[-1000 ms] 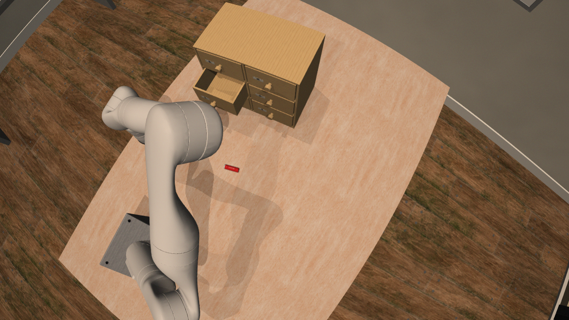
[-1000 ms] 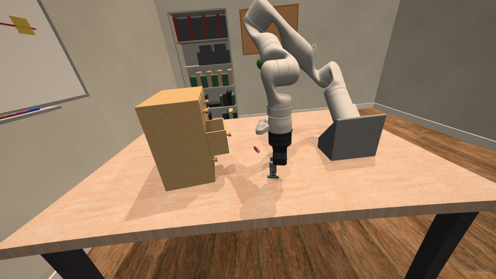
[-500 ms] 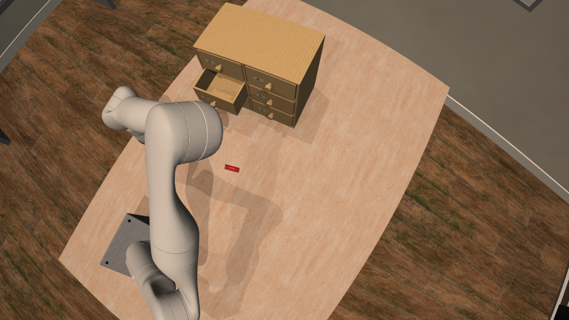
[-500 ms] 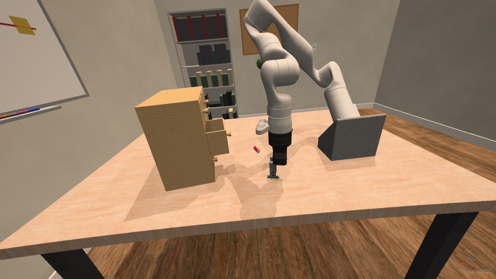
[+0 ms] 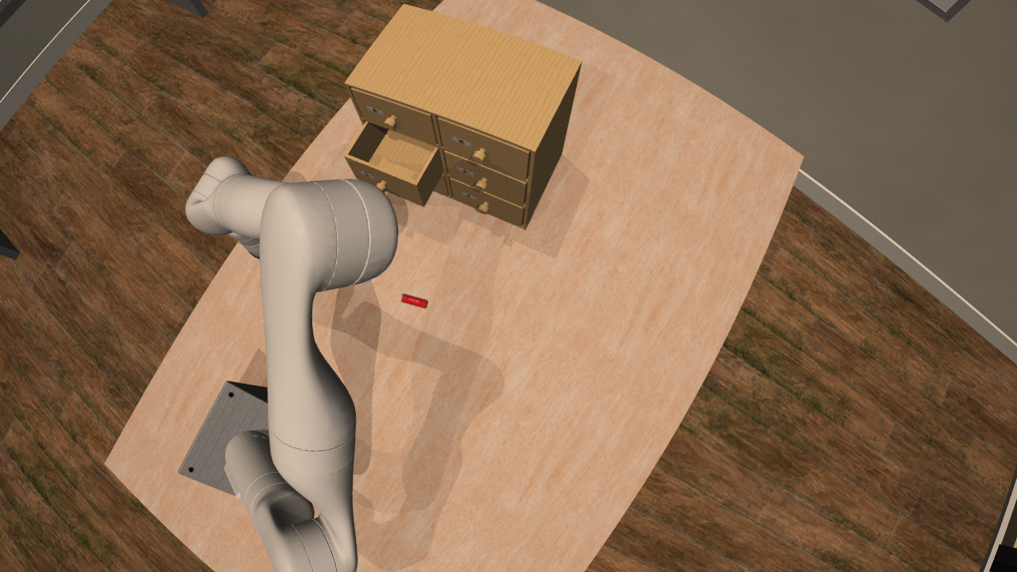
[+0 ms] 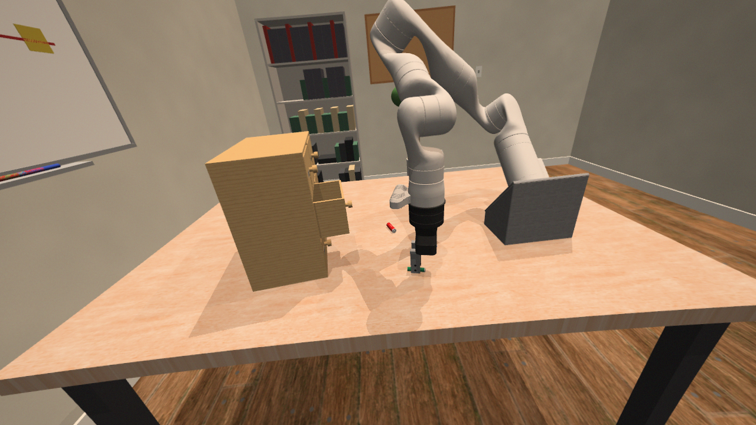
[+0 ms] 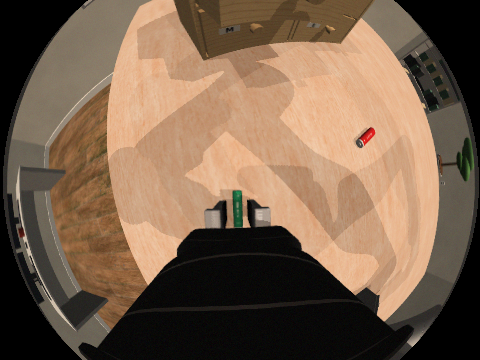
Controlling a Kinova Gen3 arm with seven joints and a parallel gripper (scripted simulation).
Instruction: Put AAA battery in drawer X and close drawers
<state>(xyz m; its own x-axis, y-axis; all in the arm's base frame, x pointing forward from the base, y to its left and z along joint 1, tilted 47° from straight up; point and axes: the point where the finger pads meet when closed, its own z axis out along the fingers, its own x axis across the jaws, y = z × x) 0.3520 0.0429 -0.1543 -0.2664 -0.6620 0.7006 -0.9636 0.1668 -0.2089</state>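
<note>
My hand is 20 mm above the green AAA battery. Also, from my hand: red battery 220 mm to the right, 40 mm ahead, 20 mm below.
</note>
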